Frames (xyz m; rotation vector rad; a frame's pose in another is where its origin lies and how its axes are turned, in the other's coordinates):
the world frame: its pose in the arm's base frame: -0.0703 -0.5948 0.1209 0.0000 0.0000 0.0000
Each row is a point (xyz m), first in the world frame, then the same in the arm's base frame.
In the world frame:
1: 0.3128 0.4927 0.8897
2: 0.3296 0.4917 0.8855
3: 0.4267 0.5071 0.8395
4: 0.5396 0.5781 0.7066
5: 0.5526 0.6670 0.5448
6: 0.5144 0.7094 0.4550
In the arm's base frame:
1: 0.2425 -0.1021 1.0106
2: 0.2593 -0.1031 1.0064
3: 0.3564 -0.0877 0.9604
4: 0.4693 -0.0167 0.8275
5: 0.4823 0.0722 0.6657
6: 0.4441 0.1146 0.5759

